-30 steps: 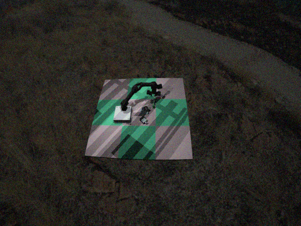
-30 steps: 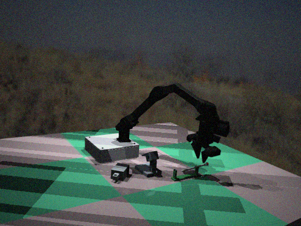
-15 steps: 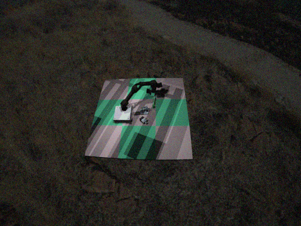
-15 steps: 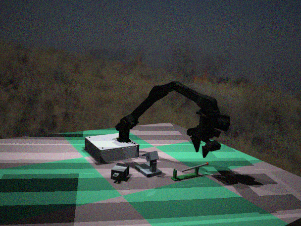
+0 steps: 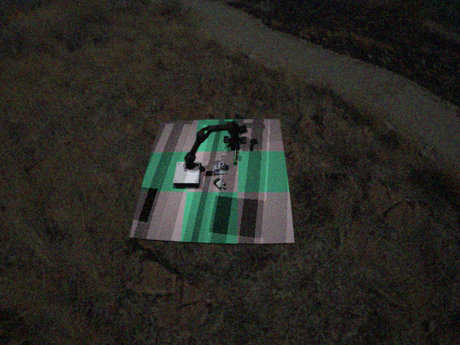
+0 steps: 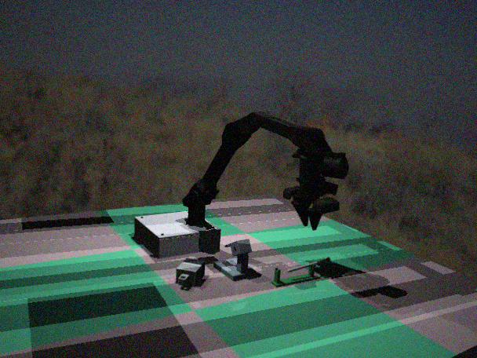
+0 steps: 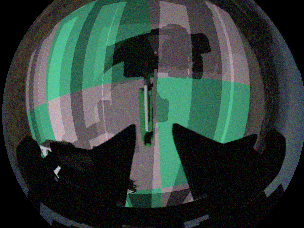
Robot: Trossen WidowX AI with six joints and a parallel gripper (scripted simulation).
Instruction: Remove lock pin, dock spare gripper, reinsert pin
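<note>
Now: gripper tip 130 mm above the green cradle and 30 mm to the left of it. Also, from my gripper tip: spare gripper: 330 mm to the right, 140 mm below, 70 mm behind; mount socket: 170 mm to the right, 110 mm below, 90 mm behind.
</note>
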